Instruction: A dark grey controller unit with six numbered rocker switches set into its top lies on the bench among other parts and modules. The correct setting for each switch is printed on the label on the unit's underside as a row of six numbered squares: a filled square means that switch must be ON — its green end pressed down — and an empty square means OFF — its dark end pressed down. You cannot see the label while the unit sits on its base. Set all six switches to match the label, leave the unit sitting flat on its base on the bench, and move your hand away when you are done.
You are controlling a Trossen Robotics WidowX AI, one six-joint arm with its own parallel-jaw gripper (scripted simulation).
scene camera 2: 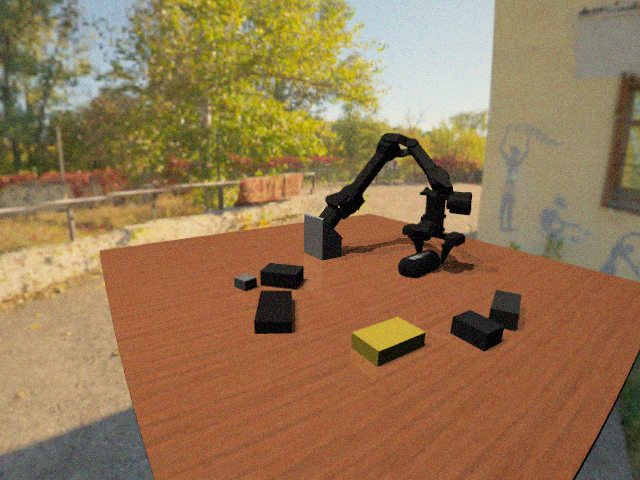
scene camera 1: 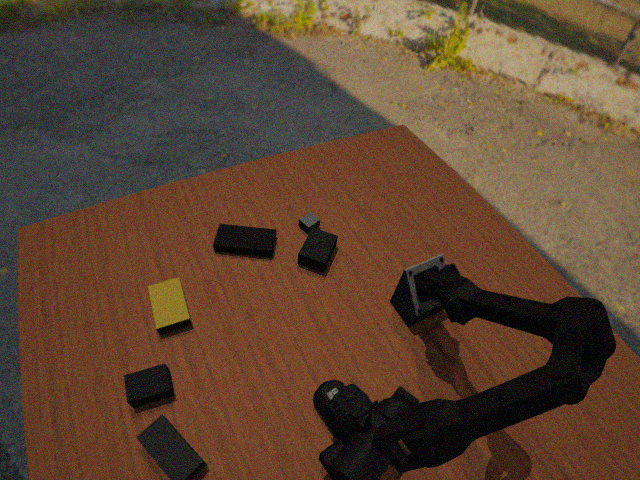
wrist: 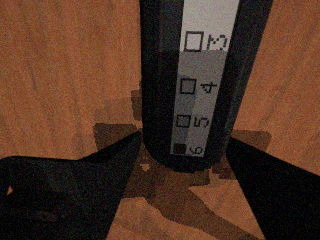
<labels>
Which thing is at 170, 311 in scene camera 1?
A yellow block.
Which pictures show the long black block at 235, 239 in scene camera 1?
Scene camera 2 and scene camera 1 only.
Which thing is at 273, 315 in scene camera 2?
A long black block.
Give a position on a yellow block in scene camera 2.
At 381, 343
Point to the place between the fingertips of the gripper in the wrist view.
181, 138
</labels>
